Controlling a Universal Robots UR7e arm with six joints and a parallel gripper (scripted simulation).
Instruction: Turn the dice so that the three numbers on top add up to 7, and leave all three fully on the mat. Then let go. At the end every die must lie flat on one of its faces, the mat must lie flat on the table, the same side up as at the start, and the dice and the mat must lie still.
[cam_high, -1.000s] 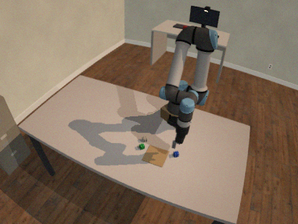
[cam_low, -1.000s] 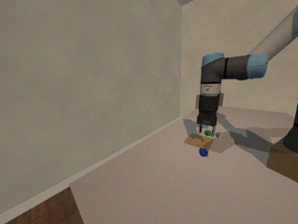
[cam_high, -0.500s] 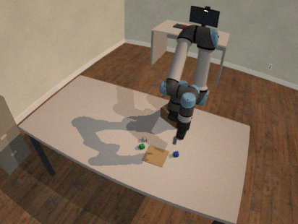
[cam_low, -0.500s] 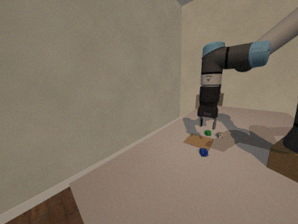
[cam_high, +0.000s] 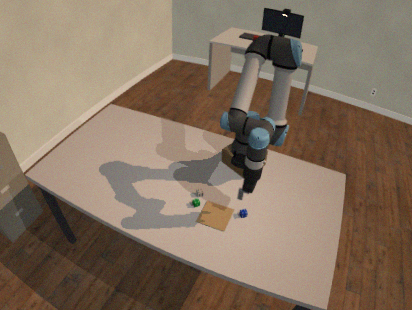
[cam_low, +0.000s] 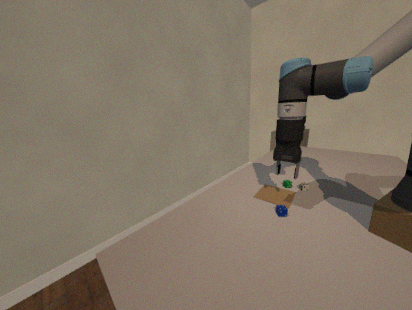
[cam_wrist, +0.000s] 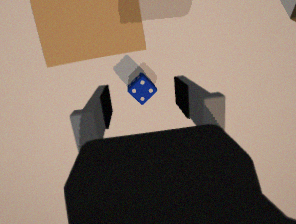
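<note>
Right now my hand is 60 mm past the white die, 210 mm to the left of it and 140 mm above it. From my hand the other things lie so: blue die (20 mm to the left, 140 mm below); then green die (10 mm ahead, 210 mm to the right, 140 mm below); then tan mat (50 mm ahead, 100 mm to the right, 160 mm below).
</note>
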